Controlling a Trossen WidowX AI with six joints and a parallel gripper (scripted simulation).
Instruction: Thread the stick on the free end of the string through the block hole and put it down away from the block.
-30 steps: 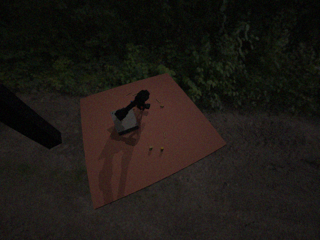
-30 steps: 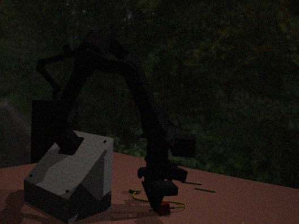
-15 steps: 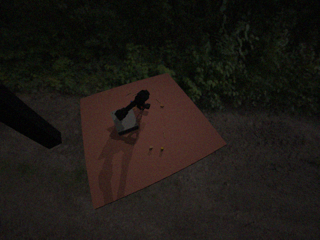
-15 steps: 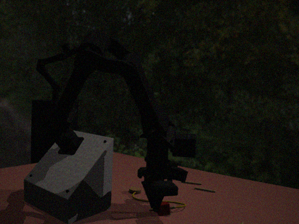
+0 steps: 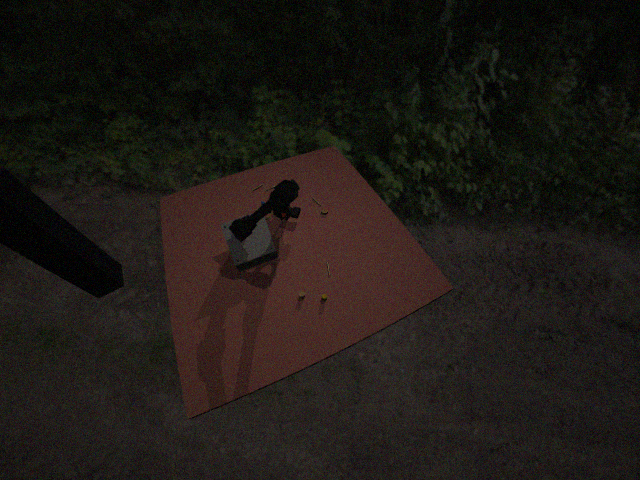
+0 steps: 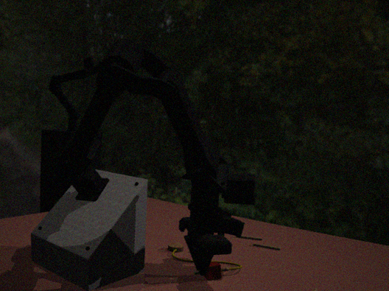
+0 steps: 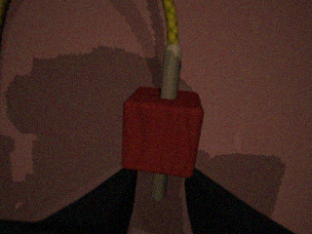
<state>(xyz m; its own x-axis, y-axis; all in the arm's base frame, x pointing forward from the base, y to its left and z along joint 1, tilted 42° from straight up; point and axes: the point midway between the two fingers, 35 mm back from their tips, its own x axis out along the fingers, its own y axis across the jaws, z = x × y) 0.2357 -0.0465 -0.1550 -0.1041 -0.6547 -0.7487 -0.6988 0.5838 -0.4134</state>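
Now: the small red block 2 cm ahead of my gripper tip and 2 cm to the left of it. The rest, counted from my gripper tip: thin wooden stick: 3 cm ahead, 3 cm to the left; then flat piece: 14 cm behind, 12 cm to the left, 1 cm below.
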